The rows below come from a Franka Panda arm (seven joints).
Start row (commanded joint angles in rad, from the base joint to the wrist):
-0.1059, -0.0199, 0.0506, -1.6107, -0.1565, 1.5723, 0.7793
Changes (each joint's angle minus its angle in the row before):
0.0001, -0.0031, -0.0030, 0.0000, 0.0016, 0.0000, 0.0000
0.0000, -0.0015, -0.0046, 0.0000, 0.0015, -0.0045, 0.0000
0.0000, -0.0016, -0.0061, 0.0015, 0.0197, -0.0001, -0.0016
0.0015, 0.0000, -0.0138, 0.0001, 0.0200, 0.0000, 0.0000
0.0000, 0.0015, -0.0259, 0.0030, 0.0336, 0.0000, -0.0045
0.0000, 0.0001, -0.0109, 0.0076, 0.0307, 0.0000, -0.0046
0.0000, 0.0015, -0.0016, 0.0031, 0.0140, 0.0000, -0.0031
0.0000, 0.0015, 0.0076, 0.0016, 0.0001, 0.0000, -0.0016
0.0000, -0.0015, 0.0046, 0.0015, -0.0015, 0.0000, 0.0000
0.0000, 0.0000, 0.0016, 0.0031, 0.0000, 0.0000, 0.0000
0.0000, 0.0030, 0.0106, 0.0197, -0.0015, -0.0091, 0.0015
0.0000, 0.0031, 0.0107, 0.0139, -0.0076, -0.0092, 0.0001
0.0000, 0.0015, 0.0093, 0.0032, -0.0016, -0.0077, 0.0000
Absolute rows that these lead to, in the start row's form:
-0.1058, -0.0230, 0.0476, -1.6107, -0.1549, 1.5723, 0.7793
-0.1058, -0.0245, 0.0430, -1.6107, -0.1534, 1.5678, 0.7793
-0.1058, -0.0261, 0.0369, -1.6092, -0.1337, 1.5677, 0.7777
-0.1043, -0.0261, 0.0231, -1.6091, -0.1137, 1.5677, 0.7777
-0.1043, -0.0246, -0.0028, -1.6061, -0.0801, 1.5677, 0.7732
-0.1043, -0.0245, -0.0137, -1.5985, -0.0494, 1.5677, 0.7686
-0.1043, -0.0230, -0.0153, -1.5954, -0.0354, 1.5677, 0.7655
-0.1043, -0.0215, -0.0077, -1.5938, -0.0353, 1.5677, 0.7639
-0.1043, -0.0230, -0.0031, -1.5923, -0.0368, 1.5677, 0.7639
-0.1043, -0.0230, -0.0015, -1.5892, -0.0368, 1.5677, 0.7639
-0.1043, -0.0200, 0.0091, -1.5695, -0.0383, 1.5586, 0.7654
-0.1043, -0.0169, 0.0198, -1.5556, -0.0459, 1.5494, 0.7655
-0.1043, -0.0154, 0.0291, -1.5524, -0.0475, 1.5417, 0.7655

